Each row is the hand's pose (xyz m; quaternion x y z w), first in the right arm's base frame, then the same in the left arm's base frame.
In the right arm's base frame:
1: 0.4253 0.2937 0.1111 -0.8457 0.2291 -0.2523 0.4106
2: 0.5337 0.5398 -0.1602 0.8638 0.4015 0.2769 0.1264
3: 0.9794 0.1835 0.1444 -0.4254 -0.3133 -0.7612 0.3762
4: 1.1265 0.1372 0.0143 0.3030 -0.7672 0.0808 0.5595
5: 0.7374 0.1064 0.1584 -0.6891 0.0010 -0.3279 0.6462
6: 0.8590 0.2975 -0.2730 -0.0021 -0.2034 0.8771 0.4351
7: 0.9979 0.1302 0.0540 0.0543 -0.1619 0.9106 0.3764
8: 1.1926 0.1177 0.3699 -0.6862 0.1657 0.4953 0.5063
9: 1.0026 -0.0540 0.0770 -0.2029 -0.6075 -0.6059 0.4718
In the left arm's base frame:
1: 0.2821 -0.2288 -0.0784 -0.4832 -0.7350 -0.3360 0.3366
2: 0.3200 0.0190 -0.3667 -0.0447 0.7532 0.6109 0.2400
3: 0.0240 0.2049 0.1776 0.3614 -0.7718 -0.2721 0.4468
4: 0.0658 0.3993 0.2119 -0.5192 0.4382 -0.7167 0.1575
5: 0.1705 -0.0027 0.1883 -0.2563 -0.8751 -0.0861 0.4013
6: 0.3444 0.3466 -0.1034 0.4141 0.1766 -0.7366 0.5047
7: 0.1049 0.2710 0.1985 0.4240 0.0814 -0.7355 0.5222
8: -0.2227 0.2498 0.3720 0.7877 0.5761 -0.1728 0.1331
9: 0.1663 0.2589 0.3733 0.5635 -0.7814 0.0370 0.2656

